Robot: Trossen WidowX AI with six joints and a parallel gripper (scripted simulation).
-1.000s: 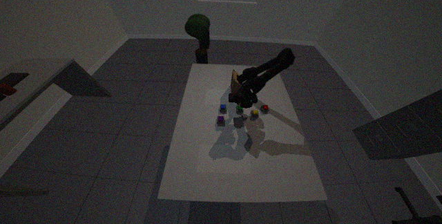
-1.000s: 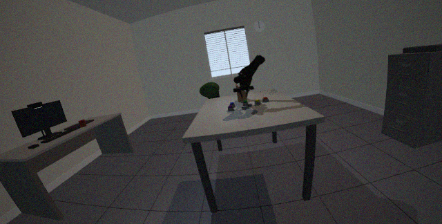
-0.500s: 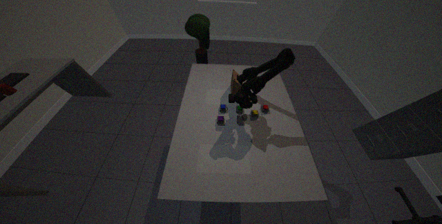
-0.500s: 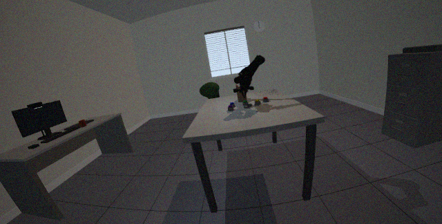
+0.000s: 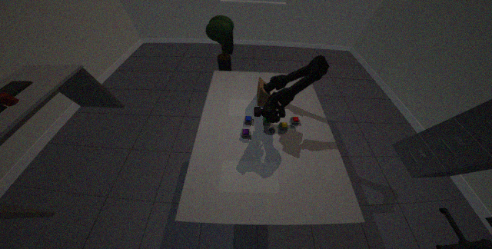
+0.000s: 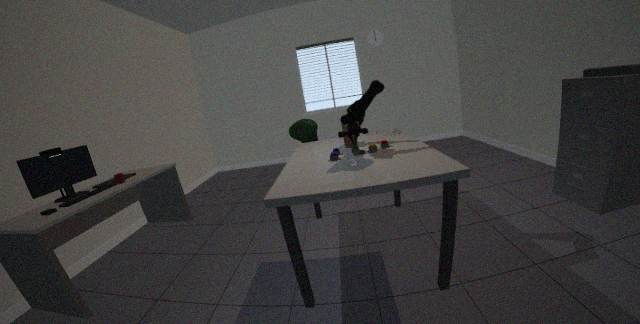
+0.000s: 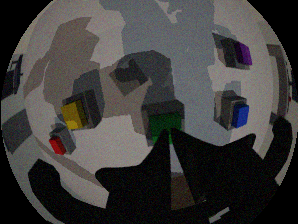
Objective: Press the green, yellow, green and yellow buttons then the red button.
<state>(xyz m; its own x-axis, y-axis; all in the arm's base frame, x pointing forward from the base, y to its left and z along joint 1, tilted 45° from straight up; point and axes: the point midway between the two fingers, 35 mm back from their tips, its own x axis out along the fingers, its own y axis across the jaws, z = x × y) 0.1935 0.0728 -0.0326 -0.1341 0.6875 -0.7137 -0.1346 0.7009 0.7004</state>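
My gripper tip is now 1 cm above the green button. From my gripper tip the other things lie so: grey block 6 cm ahead, 4 cm to the left, 3 cm below; blue button 1 cm ahead, 12 cm to the right, 1 cm below; yellow button 2 cm ahead, 12 cm to the left, 1 cm below.
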